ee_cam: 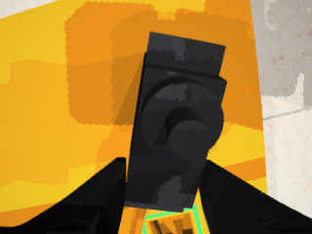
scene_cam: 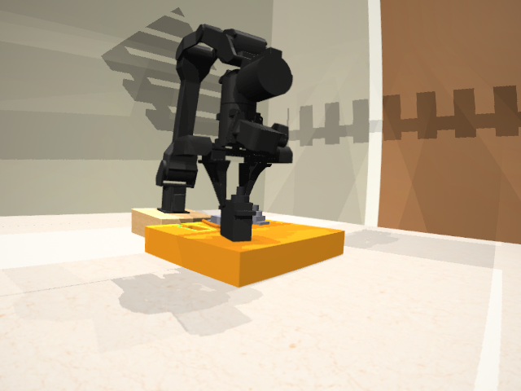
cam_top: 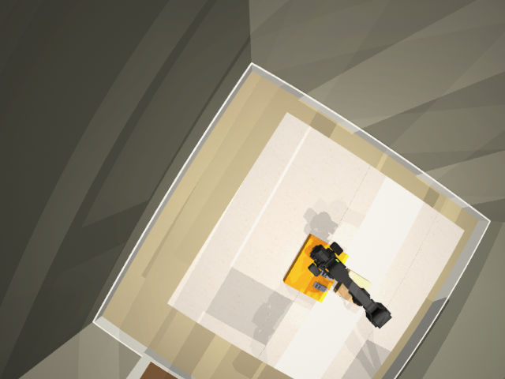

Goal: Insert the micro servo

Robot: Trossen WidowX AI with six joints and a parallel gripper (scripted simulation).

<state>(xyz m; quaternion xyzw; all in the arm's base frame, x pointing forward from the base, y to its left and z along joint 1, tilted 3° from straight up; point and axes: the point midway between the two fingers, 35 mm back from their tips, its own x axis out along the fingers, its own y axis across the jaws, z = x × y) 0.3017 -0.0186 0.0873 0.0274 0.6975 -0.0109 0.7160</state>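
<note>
My gripper tip is 10 mm past the yellow-orange deck, 80 mm to the right of it and 70 mm above it.
</note>
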